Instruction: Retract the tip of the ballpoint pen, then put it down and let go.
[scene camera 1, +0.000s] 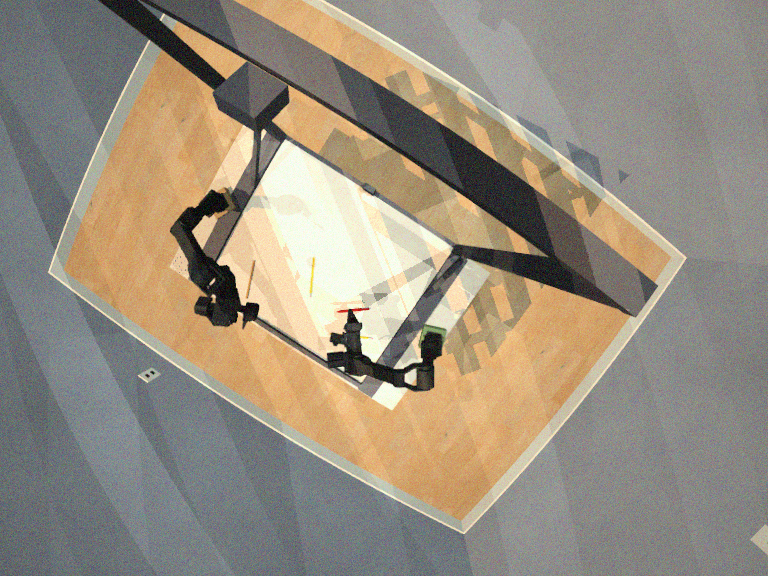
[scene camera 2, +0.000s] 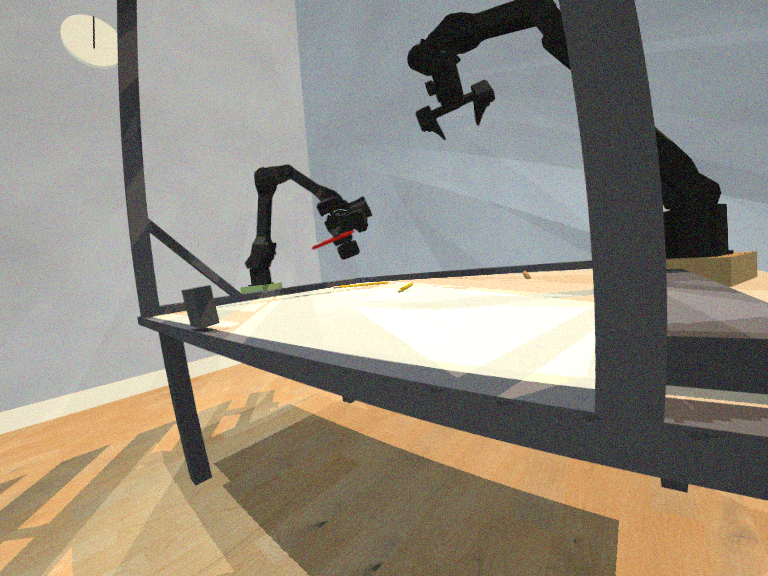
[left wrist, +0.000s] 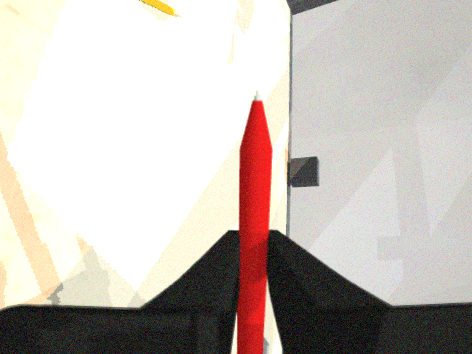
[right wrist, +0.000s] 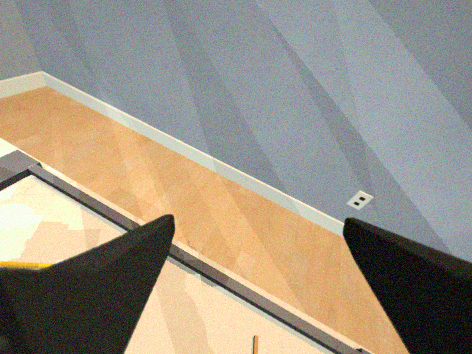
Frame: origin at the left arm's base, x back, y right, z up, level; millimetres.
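Seen in the pictures: left gripper, fingertip midpoint: (scene camera 1: 349, 309) (scene camera 2: 337, 238) (left wrist: 252, 241); right gripper, fingertip midpoint: (scene camera 1: 229, 327) (scene camera 2: 461, 132) (right wrist: 258, 224); left arm's base at its link origin: (scene camera 1: 432, 339) (scene camera 2: 261, 284); right arm's base at its link origin: (scene camera 1: 219, 203) (scene camera 2: 694, 256).
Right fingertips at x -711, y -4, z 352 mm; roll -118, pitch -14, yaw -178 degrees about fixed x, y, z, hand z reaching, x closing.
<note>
Pixels of each thing's middle, then the offset from my right fingertips to it. Level surfaces: height alone.
- red ballpoint pen at the middle of its body: (left wrist: 255, 282) (scene camera 2: 332, 239) (scene camera 1: 353, 309) dx +367, dy +84, dz -246 mm
- white table top at its surface level: dz -390 mm
- yellow pencil at the middle of its body: (scene camera 2: 405, 287) (scene camera 1: 312, 275) dx +153, dy +156, dz -387 mm
- orange-brown stick at the middle of its body: (scene camera 2: 526, 274) (scene camera 1: 250, 279) dx -118, dy +79, dz -387 mm
- yellow stick at the middle of its body: (scene camera 2: 360, 285) (scene camera 1: 351, 336) dx +368, dy -69, dz -387 mm
- small dark box at the middle of its body: (scene camera 2: 200, 306) (left wrist: 304, 172) (scene camera 1: 369, 189) dx +323, dy +553, dz -359 mm
The red ballpoint pen (scene camera 1: 361, 308) (scene camera 2: 325, 243) (left wrist: 256, 165) is held above the white table top (scene camera 1: 322, 210) (scene camera 2: 471, 334). In the left wrist view it points up the picture, with a small pale grey tip showing at its tapered end; its other end is hidden. My left gripper (scene camera 1: 351, 311) (scene camera 2: 348, 238) (left wrist: 252, 241) is shut on the pen, one finger on each side. My right gripper (scene camera 1: 224, 318) (scene camera 2: 461, 130) (right wrist: 258, 224) is open and empty, high up and apart from the pen, near the table's edge in scene camera 1.
A yellow pencil (scene camera 1: 312, 277) (scene camera 2: 405, 287) and an orange-brown stick (scene camera 1: 250, 279) (scene camera 2: 526, 274) (right wrist: 255, 345) lie on the table. Another yellow stick (scene camera 1: 366, 337) (scene camera 2: 362, 285) lies near my left arm. A small dark box (scene camera 2: 201, 306) (left wrist: 304, 171) sits at the table edge. Dark beams frame the cell.
</note>
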